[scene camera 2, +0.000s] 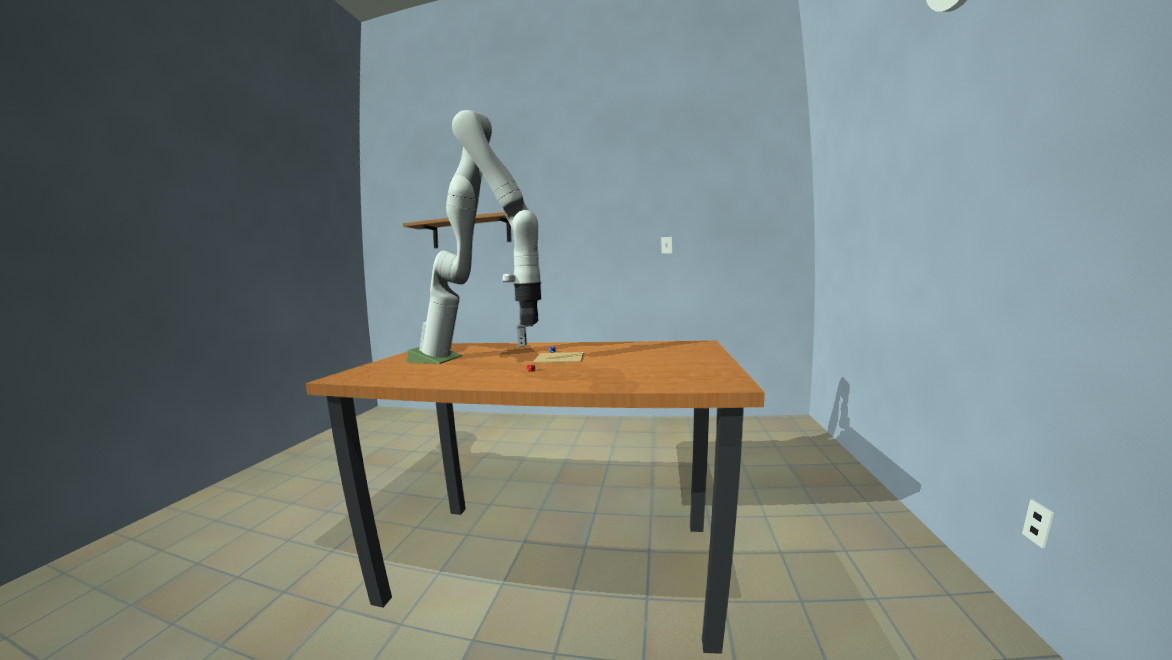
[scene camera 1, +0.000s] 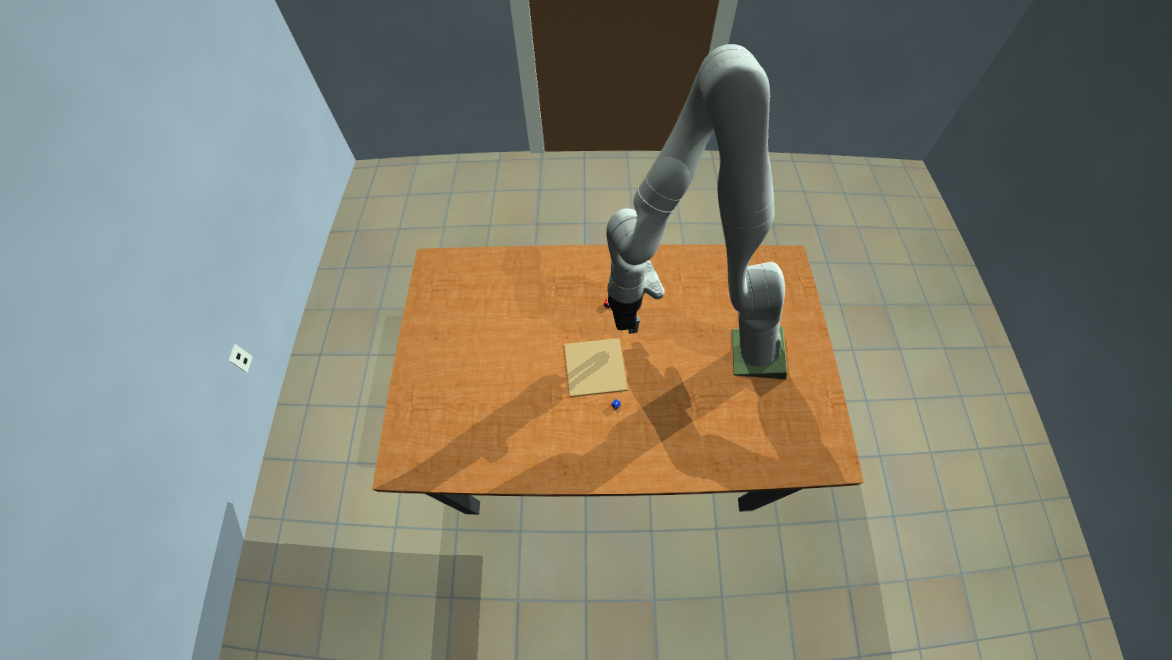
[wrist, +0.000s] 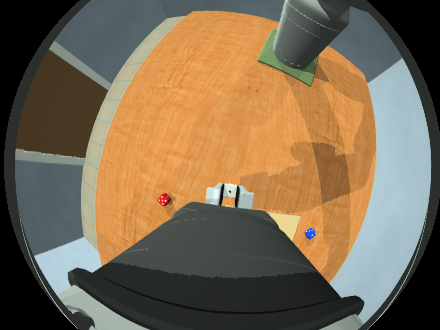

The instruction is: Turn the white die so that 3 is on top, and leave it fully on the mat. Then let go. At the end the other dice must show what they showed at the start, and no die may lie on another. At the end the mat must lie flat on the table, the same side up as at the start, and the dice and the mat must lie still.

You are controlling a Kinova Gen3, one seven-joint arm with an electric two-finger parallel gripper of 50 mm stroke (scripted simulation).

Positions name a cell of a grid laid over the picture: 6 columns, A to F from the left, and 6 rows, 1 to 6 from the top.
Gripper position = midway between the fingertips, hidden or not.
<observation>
gripper: scene camera 2 C4; scene camera 1 D3; wrist D4
</observation>
